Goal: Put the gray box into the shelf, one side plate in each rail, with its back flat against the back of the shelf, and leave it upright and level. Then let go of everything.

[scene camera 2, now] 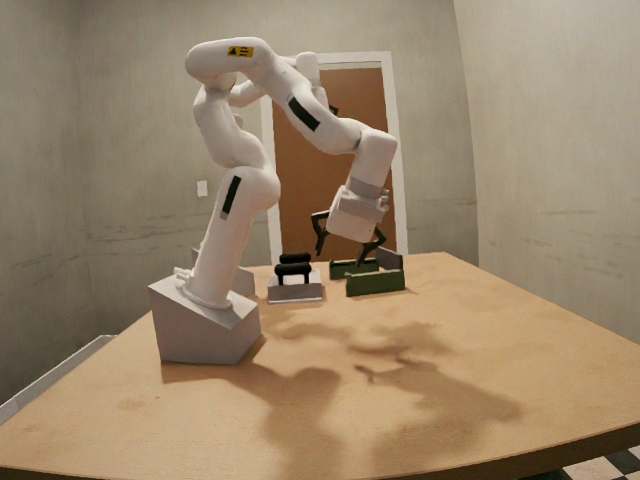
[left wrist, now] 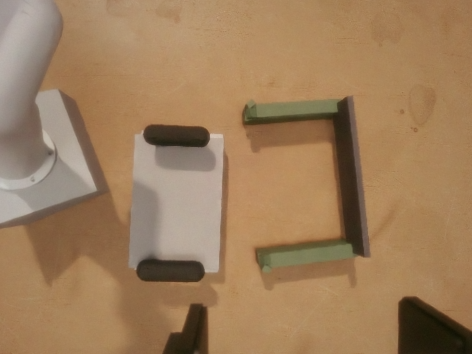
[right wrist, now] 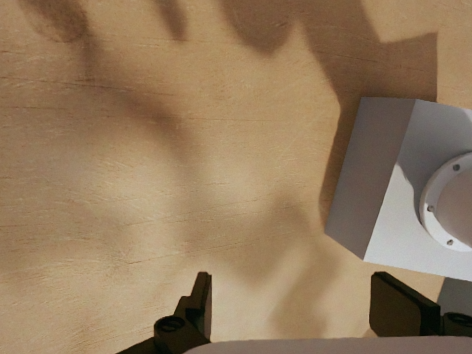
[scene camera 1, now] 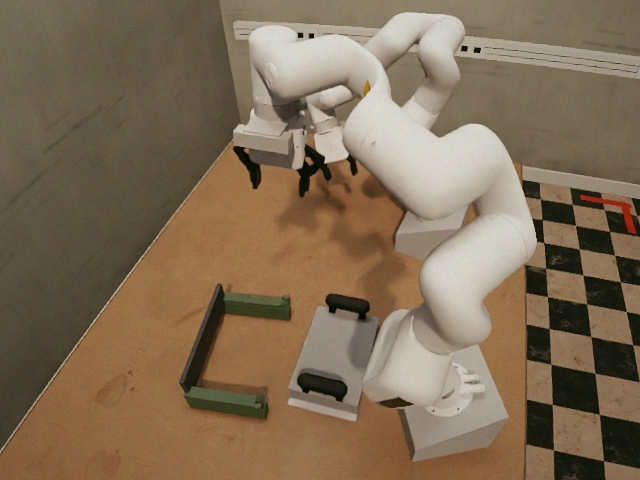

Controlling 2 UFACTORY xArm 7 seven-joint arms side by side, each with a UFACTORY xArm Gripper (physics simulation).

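Pixels of known places: left gripper, fingertip midpoint: (left wrist: 304,333) (scene camera 1: 280,188); right gripper, fingertip midpoint: (scene camera 2: 337,259) (right wrist: 291,299) (scene camera 1: 342,177); left arm's base at its link origin: (left wrist: 15,154) (scene camera 1: 445,389); right arm's base at its link origin: (scene camera 2: 206,296) (right wrist: 470,201).
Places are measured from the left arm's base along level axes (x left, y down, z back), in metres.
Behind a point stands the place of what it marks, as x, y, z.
Note:
The gray box (scene camera 1: 336,341) @(-0.131, 0.069, -0.271) (scene camera 2: 294,292) @(-0.231, 0.095, -0.254) (left wrist: 180,210) @(-0.118, 0.069, -0.274) lies flat on the table in front of the shelf's open side, apart from it. It has two black handles on top, one (scene camera 1: 347,303) @(-0.211, 0.006, -0.254) (left wrist: 170,270) @(-0.217, 0.003, -0.257) at one end and one (scene camera 1: 322,384) @(0.027, 0.004, -0.277) (left wrist: 176,136) @(0.016, 0.003, -0.281) at the other. The shelf has a dark upright back (scene camera 1: 202,338) @(-0.054, 0.021, -0.606) (scene camera 2: 390,258) @(-0.126, 0.033, -0.608) (left wrist: 351,175) @(-0.071, 0.028, -0.606) and two green rails, one (scene camera 1: 257,305) @(-0.216, 0.075, -0.513) (scene camera 2: 374,282) @(-0.238, 0.088, -0.517) (left wrist: 307,253) @(-0.219, 0.059, -0.518) and another (scene camera 1: 224,401) @(0.084, 0.060, -0.508) (left wrist: 295,110) @(0.067, 0.059, -0.514). My left gripper (scene camera 1: 279,189) @(-0.150, -0.413, -0.374) (left wrist: 304,333) @(-0.150, -0.413, -0.374) is open and empty, high above the table. My right gripper (scene camera 1: 340,173) @(-0.653, -0.065, -0.334) (scene camera 2: 339,257) @(-0.653, -0.065, -0.334) (right wrist: 291,299) @(-0.653, -0.065, -0.334) is open and empty, beyond it.
The left arm's base (scene camera 1: 454,408) @(0.048, -0.011, 0.017) (left wrist: 65,150) @(0.008, 0.036, -0.072) stands beside the box. The right arm's base (scene camera 1: 429,235) @(-0.504, 0.013, -0.045) (scene camera 2: 206,330) @(-0.720, 0.050, -0.036) (right wrist: 400,200) @(-0.614, 0.039, -0.104) stands farther back in scene camera 1. In that view, the two grippers are close together and a wall (scene camera 1: 113,155) borders the table's left edge.

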